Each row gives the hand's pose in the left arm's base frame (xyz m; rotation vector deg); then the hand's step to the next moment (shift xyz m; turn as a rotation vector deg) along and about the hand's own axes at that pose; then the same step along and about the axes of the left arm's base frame.
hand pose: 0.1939 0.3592 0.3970 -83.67 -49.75 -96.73
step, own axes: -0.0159 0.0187 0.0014 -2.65 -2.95 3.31
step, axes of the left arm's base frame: 0.0182 -0.0067 -0.0150 -0.65 4.58 -2.29
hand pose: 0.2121 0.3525 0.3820 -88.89 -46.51 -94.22
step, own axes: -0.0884 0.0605 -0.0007 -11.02 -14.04 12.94
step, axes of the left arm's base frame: 0.0517 -0.0260 -0.0901 -4.66 19.32 -9.53
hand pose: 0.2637 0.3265 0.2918 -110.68 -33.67 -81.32
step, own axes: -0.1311 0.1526 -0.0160 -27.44 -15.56 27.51
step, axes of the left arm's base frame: 0.0543 -0.1121 -0.1588 -1.27 31.46 -27.57
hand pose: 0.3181 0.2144 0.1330 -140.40 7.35 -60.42
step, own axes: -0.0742 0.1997 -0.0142 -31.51 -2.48 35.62
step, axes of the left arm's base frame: -0.0429 -0.1630 -0.1310 2.86 24.02 -41.02
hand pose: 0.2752 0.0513 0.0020 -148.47 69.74 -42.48
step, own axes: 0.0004 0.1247 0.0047 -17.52 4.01 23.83
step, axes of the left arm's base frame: -0.0808 -0.0812 -0.0494 0.04 9.69 -28.23
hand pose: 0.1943 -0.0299 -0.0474 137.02 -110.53 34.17
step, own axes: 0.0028 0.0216 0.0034 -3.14 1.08 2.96
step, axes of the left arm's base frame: -0.0190 -0.0086 -0.0072 -0.71 1.97 -3.93
